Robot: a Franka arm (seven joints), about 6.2 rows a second.
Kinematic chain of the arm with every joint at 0, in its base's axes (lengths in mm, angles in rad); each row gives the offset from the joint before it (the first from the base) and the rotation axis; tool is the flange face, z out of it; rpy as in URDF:
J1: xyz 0 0 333 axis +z
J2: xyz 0 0 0 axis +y
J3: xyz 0 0 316 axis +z
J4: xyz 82.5 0 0 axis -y
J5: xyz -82.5 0 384 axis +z
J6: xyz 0 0 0 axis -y
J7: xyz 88 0 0 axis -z
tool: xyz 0 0 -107 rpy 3.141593 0 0
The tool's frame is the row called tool.
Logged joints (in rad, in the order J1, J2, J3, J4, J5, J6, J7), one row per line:
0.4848, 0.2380, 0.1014, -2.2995, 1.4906, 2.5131, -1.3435
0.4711, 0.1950, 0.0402, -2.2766, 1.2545, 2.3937, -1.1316
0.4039, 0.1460, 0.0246, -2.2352, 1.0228, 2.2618, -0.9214
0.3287, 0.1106, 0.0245, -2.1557, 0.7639, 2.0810, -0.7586
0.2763, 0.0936, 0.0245, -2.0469, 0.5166, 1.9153, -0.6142
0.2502, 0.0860, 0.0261, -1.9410, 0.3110, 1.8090, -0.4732
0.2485, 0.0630, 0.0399, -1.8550, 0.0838, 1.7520, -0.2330
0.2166, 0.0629, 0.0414, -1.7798, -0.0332, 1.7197, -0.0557
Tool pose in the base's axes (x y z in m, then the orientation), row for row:
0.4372, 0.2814, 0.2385, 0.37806, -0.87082, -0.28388, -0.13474
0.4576, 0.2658, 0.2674, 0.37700, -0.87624, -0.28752, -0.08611
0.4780, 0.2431, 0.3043, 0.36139, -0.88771, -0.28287, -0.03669
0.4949, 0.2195, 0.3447, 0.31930, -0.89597, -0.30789, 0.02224
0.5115, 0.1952, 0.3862, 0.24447, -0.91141, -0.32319, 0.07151
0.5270, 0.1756, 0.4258, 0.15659, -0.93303, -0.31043, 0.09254
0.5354, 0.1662, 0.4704, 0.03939, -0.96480, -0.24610, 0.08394
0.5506, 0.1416, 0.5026, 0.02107, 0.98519, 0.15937, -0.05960
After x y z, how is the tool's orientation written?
As a quaternion, w x y z.
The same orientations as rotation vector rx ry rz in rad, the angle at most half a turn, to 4 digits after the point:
-2.2257, -0.7256, -0.3444
-2.2407, -0.7352, -0.2202
-2.2869, -0.7287, -0.0945
-2.3557, -0.8095, 0.0585
-2.4886, -0.8825, 0.1953
-2.6707, -0.8886, 0.2649
-2.9573, -0.7543, 0.2573
3.0542, 0.4941, -0.1848

